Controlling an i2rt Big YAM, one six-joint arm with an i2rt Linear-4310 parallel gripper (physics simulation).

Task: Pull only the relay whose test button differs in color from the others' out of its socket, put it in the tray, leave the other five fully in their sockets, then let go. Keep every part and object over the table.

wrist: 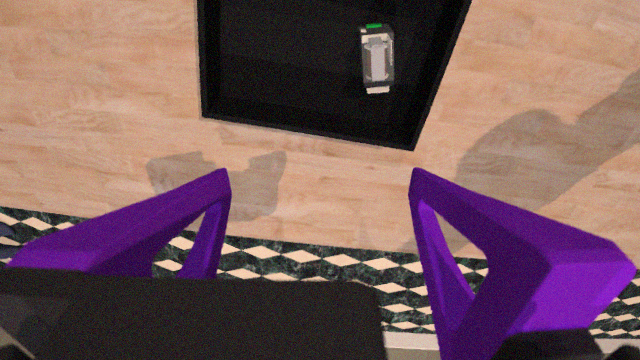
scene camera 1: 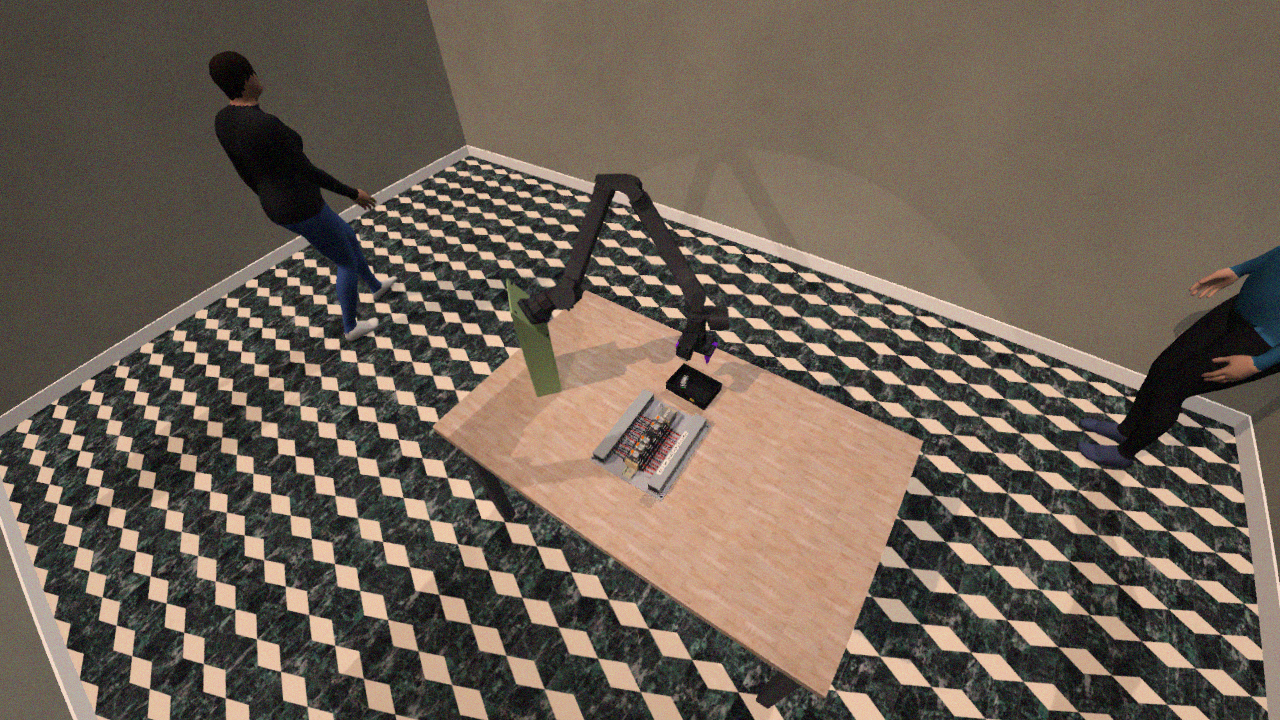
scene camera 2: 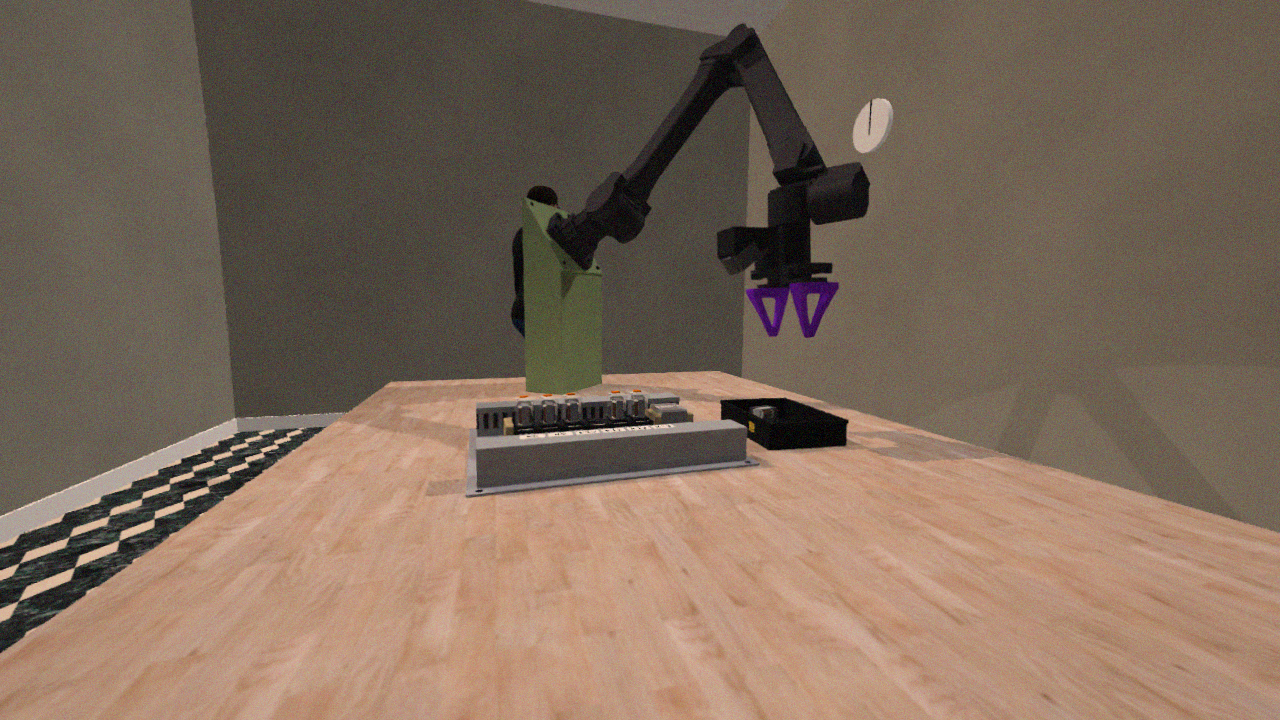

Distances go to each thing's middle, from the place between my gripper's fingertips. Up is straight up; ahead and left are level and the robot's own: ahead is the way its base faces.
My gripper is now 8 cm short of the grey relay panel (scene camera 2: 471, 485), 27 cm to the left of it and 14 cm above it.
